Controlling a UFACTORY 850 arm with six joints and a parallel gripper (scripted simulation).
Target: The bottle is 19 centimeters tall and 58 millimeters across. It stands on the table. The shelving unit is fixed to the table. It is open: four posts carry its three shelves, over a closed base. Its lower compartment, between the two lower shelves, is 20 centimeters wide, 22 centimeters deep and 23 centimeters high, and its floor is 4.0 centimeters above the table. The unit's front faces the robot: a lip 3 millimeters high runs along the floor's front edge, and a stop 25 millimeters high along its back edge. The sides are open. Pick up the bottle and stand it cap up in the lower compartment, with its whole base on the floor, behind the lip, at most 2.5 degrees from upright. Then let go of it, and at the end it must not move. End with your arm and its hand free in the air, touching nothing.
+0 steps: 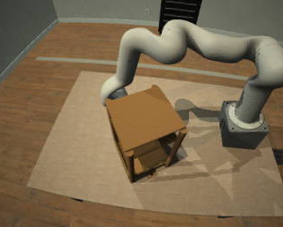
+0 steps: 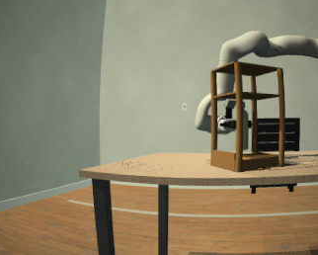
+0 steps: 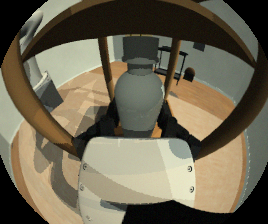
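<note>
The grey bottle is 2 cm above my hand. From my hand the other things lie so: wooden shelving unit: 3 cm behind, 5 cm to the left, 3 cm above.
</note>
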